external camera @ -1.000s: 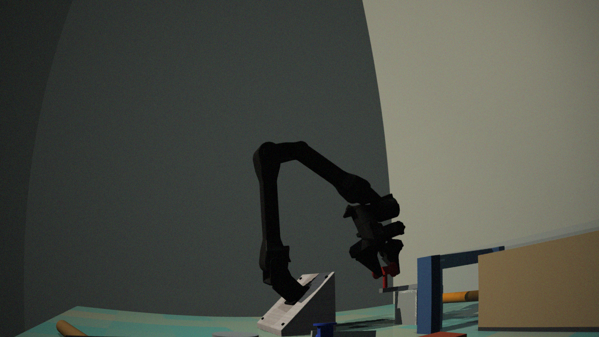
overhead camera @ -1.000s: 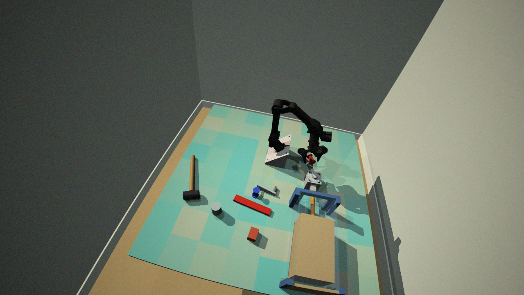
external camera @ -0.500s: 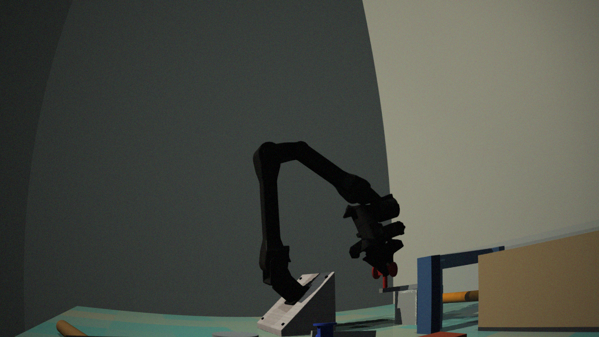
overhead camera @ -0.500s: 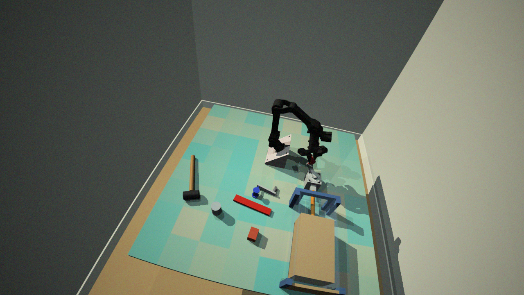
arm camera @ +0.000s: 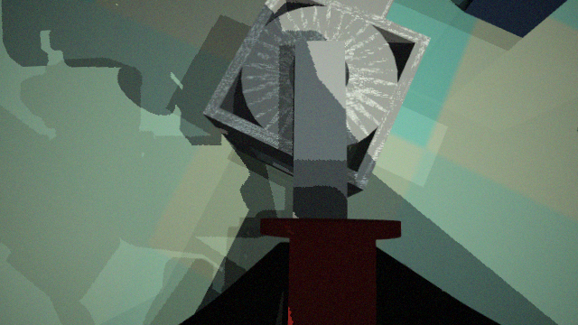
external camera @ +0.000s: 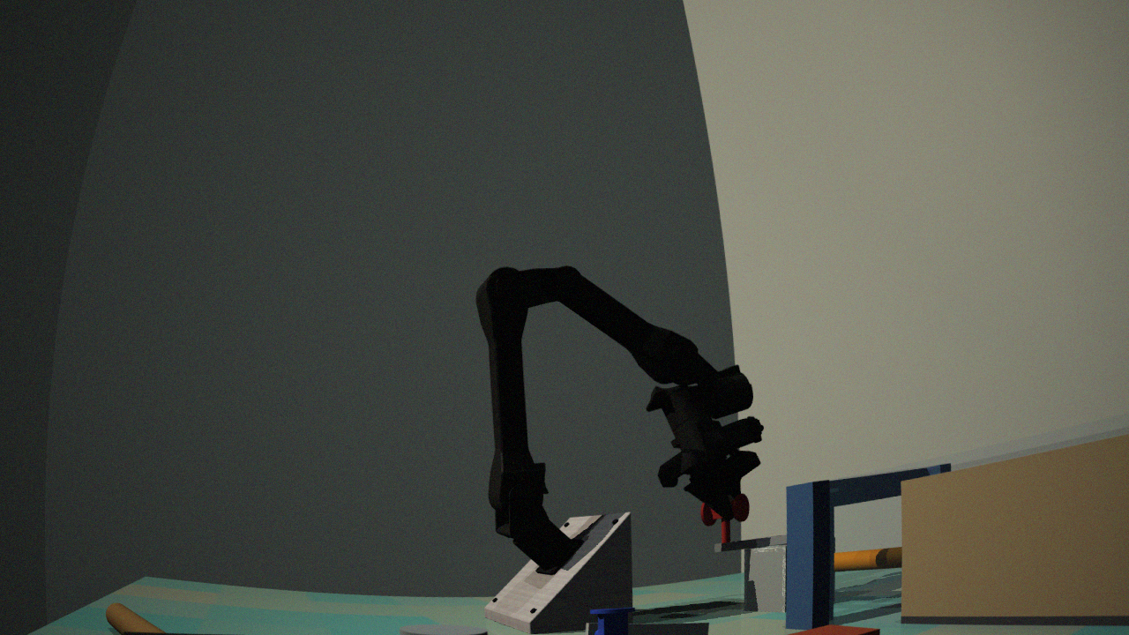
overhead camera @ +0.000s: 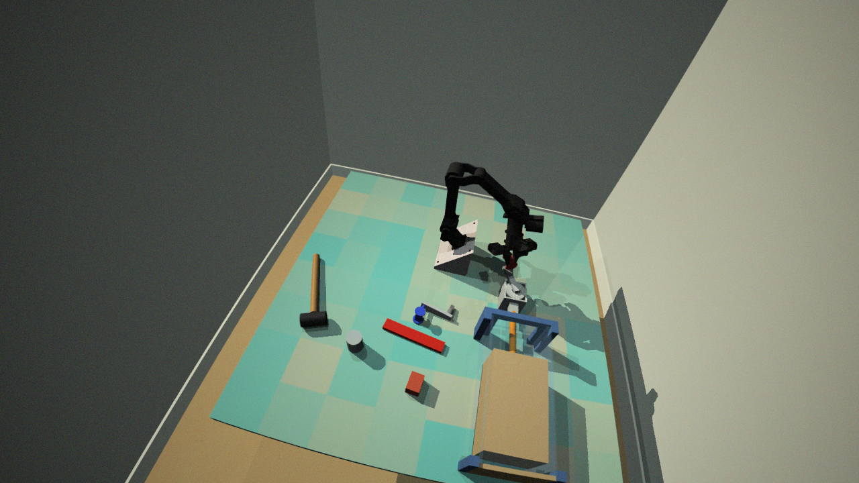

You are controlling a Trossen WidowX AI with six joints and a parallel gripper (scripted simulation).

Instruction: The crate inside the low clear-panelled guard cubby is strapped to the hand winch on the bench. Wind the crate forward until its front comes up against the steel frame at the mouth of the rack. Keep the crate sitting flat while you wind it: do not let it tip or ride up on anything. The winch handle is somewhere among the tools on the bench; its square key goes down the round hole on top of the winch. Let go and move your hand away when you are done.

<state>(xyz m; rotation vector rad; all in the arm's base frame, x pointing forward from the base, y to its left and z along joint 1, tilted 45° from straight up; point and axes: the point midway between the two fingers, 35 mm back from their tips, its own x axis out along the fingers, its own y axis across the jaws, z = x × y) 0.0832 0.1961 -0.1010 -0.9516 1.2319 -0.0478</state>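
The blue steel frame is 240 mm ahead of my gripper tip, 40 mm to the left of it and 30 mm below it. Also, from my gripper tip: red knob: 10 mm behind, 10 mm to the right; then winch handle: 20 mm ahead, 10 mm to the left, 30 mm below; then grey winch: 60 mm ahead, 30 mm to the left, 100 mm below.
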